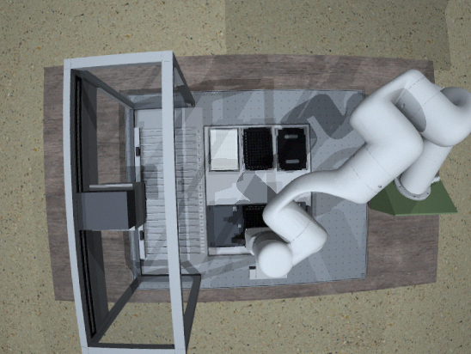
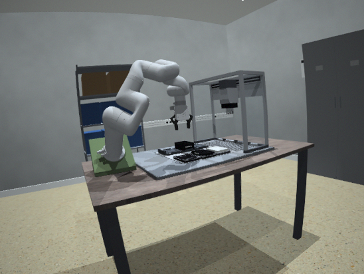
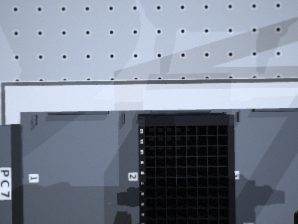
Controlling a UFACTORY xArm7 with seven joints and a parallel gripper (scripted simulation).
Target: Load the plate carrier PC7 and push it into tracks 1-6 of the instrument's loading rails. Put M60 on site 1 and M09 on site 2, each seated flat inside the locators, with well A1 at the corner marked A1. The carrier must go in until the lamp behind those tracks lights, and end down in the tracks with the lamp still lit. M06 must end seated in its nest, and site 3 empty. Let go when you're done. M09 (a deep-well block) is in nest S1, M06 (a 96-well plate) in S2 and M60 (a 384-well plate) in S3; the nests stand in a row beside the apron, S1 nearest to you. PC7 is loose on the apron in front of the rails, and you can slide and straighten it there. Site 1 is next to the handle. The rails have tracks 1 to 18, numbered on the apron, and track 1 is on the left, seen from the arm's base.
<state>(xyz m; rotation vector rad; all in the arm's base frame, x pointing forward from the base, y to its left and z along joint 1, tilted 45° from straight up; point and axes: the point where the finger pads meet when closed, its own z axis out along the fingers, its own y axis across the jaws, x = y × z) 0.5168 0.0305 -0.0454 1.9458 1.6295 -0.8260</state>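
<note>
The pale 384-well plate M60 lies 250 mm to the right of my hand, 130 mm below it and 70 mm ahead of it. Round my hand: dark plate carrier PC7: 140 mm below, 10 mm behind; black deep-well block M09: 120 mm below; nest S3: 250 mm to the right, 150 mm below, 70 mm ahead.
</note>
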